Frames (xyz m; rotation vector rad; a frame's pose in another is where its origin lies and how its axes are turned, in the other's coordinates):
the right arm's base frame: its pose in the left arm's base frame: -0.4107 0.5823 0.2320 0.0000 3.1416 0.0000
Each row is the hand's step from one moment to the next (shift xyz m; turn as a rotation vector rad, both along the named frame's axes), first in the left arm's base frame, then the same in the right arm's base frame.
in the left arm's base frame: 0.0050 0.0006 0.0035 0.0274 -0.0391 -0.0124
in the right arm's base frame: -0.0050 0.0006 -0.0035 -0.0274 -0.0391 0.0124
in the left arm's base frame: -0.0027 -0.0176 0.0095 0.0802 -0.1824 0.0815
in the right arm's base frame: 0.0027 -0.0176 -0.0095 -0.0802 -0.1824 -0.0815
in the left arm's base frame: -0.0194 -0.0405 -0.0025 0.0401 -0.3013 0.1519
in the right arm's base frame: 0.0194 -0.0405 0.0025 -0.0401 -0.3013 -0.1519
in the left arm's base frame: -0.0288 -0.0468 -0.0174 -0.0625 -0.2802 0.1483
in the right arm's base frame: 0.0288 -0.0468 0.0174 0.0625 -0.2802 -0.1483
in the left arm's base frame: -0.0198 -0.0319 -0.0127 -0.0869 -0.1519 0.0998
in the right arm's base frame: 0.0198 -0.0319 0.0127 0.0869 -0.1519 -0.0998
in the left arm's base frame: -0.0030 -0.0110 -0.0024 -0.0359 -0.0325 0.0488
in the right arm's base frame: 0.0030 -0.0110 0.0024 0.0359 -0.0325 -0.0488
